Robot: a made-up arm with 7 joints.
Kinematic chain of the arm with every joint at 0, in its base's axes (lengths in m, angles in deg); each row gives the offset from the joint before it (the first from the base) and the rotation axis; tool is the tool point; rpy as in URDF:
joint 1: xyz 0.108 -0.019 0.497 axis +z
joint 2: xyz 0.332 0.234 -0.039 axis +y
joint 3: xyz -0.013 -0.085 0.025 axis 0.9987 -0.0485 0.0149
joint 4: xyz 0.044 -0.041 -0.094 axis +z
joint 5: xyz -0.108 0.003 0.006 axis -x
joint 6: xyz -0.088 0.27 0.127 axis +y
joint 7: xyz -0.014 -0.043 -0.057 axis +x
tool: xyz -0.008 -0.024 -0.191 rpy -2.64 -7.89 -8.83
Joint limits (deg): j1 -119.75..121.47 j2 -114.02..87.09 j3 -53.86..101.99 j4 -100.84..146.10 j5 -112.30..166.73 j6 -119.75..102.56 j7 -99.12..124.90
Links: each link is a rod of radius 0.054 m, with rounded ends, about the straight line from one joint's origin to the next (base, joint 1, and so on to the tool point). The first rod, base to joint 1, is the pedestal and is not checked.
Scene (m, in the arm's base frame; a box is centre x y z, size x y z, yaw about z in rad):
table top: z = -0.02
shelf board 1: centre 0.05 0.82 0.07 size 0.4 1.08 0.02 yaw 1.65
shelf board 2: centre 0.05 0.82 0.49 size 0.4 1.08 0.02 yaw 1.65
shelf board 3: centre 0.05 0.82 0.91 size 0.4 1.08 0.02 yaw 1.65
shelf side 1: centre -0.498 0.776 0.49 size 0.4 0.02 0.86 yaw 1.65
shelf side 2: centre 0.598 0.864 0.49 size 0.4 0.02 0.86 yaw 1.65
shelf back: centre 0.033 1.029 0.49 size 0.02 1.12 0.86 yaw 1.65
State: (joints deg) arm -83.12 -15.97 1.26 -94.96 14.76 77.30 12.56
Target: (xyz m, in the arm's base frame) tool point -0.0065 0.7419 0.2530
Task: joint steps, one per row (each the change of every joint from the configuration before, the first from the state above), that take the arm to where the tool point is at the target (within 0.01 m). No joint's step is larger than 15 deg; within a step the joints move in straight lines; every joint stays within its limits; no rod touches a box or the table.
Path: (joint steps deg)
1: 14.29 0.15 -5.84 8.23 3.43 -2.49 -1.05
2: 14.29 0.14 -5.83 8.22 3.43 -2.50 -1.04
3: 14.29 0.15 -5.84 8.23 3.43 -2.49 -1.05
4: 14.28 0.14 -5.84 8.23 3.43 -2.50 -1.05
5: 14.51 3.63 3.84 -1.45 2.32 2.27 3.80
6: 14.51 3.63 3.84 -1.45 2.32 2.26 3.80
7: 14.51 3.63 3.83 -1.44 2.32 2.26 3.79
8: 14.51 3.63 3.84 -1.45 2.32 2.26 3.80
9: 14.51 3.63 3.84 -1.45 2.31 2.26 3.80

